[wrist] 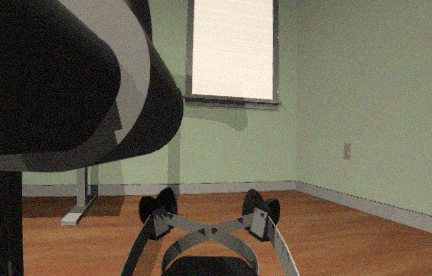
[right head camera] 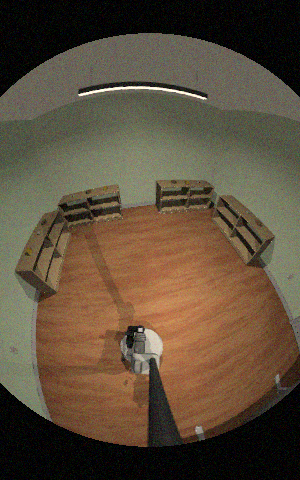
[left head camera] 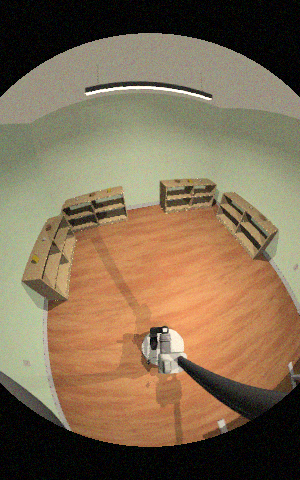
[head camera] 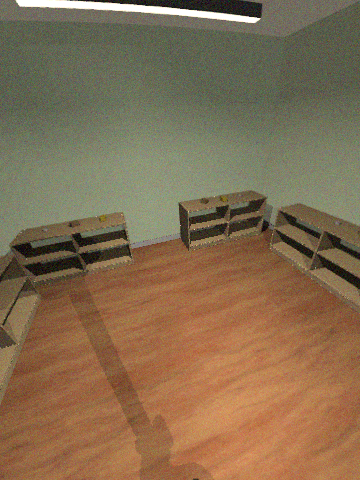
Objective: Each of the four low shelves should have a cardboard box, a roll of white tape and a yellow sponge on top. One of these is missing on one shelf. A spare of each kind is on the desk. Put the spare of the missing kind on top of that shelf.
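The far left shelf (left head camera: 46, 291) bears a box (left head camera: 48, 228), white tape (left head camera: 43, 239) and a yellow sponge (left head camera: 35, 259). The back left shelf (head camera: 57, 232) bears tape (head camera: 45, 230), a box (head camera: 74, 224) and a sponge (head camera: 102, 218). The back right shelf (head camera: 185, 227) bears a box (head camera: 204, 201), a sponge (head camera: 224, 199) and pale, faint tape (head camera: 240, 195). On the right shelf (head camera: 310, 212) I see tape (head camera: 338, 223) and a box (left head camera: 264, 218) (right head camera: 258, 223); no sponge shows there. My gripper (wrist: 209, 204) is open and empty, far from the shelves. The desk's top and spares do not show.
A desk leg (wrist: 82, 190) stands at the left in the wrist view, below my dark arm parts. A window (wrist: 233, 50) is on the wall beyond. Wooden floor (head camera: 200, 325) lies between me and the shelves. My base (left head camera: 175, 342) is low in the left head view.
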